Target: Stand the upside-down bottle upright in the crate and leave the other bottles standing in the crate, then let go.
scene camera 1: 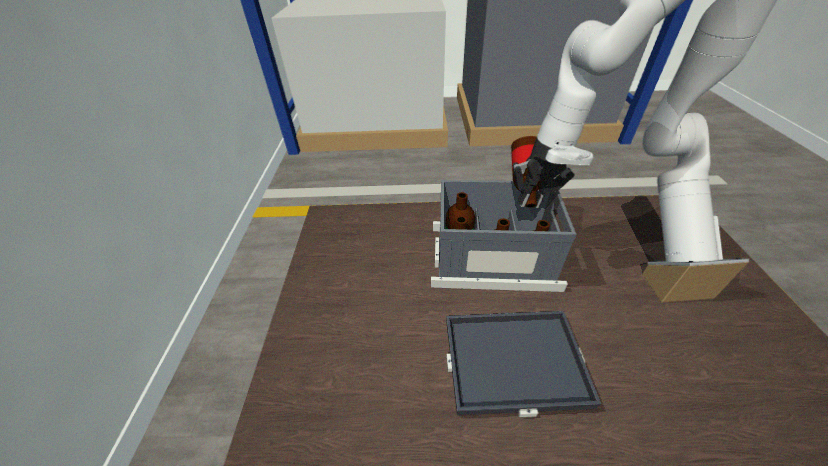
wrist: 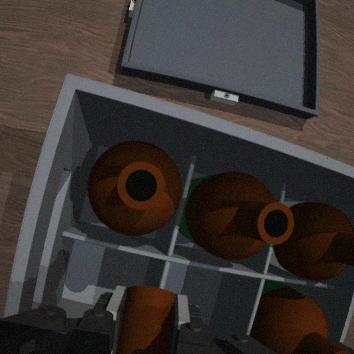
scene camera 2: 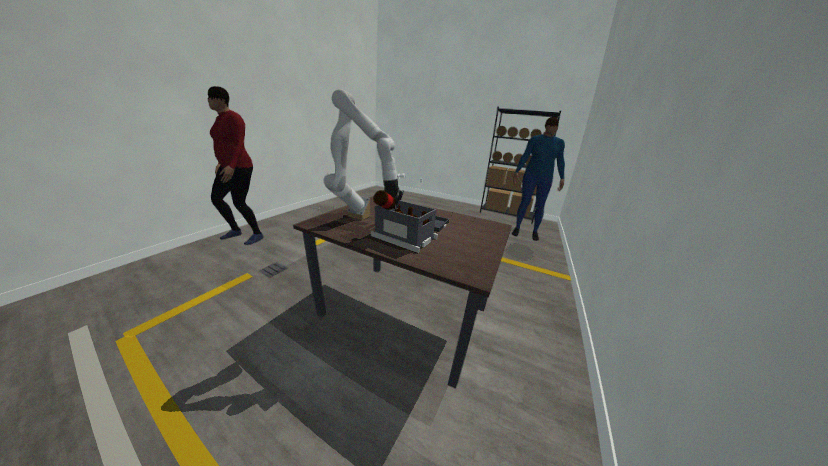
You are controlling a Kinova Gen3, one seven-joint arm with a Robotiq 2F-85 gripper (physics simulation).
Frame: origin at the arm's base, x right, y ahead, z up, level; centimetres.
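Seen in the pictures: gripper, fingertip midpoint: (scene camera 1: 528, 205) (wrist: 149, 305) (scene camera 2: 394, 208); arm's base, link origin: (scene camera 1: 691, 260) (scene camera 2: 358, 205).
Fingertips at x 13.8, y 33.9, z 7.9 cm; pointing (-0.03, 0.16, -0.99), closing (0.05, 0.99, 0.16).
Note:
Pixels of each thing's top centre, then the offset from my fingertips to it. "pt": a spot on its surface instead. Level surfaces: height alone.
- grey crate, top centre: (wrist: 266, 303) (scene camera 1: 502, 204) (scene camera 2: 405, 207) dy +6.5, dx -0.7, dz +1.5 cm
- dark tray-like lid, surface spot: (wrist: 220, 45) pt dy +8.0, dx -25.9, dz -15.5 cm
- table, surface height: dz -16.0 cm
The grey crate (scene camera 1: 454, 260) (scene camera 2: 414, 228) (wrist: 200, 122) stands open on the table. My gripper (scene camera 1: 531, 200) (wrist: 149, 305) is shut on the neck of a brown bottle (scene camera 1: 522, 153) (scene camera 2: 387, 200) (wrist: 145, 327) with a red label. The bottle is steeply tilted, mouth down and base up, over the crate's back right part. Its body is cut off in the wrist view. Other brown bottles stand in compartments: one at the back left (scene camera 1: 461, 213) (wrist: 295, 315), and three along the front, including the right one (scene camera 1: 542, 225) (wrist: 135, 217) and the middle one (scene camera 1: 502, 224) (wrist: 225, 215).
A dark tray-like lid (scene camera 1: 524, 364) (wrist: 220, 45) lies in front of the crate. White strips (scene camera 1: 498, 284) edge the crate's base. The arm's base stands on a wooden block (scene camera 1: 695, 283) to the right. Two people (scene camera 2: 228, 138) (scene camera 2: 543, 159) stand away from the table (scene camera 2: 463, 254).

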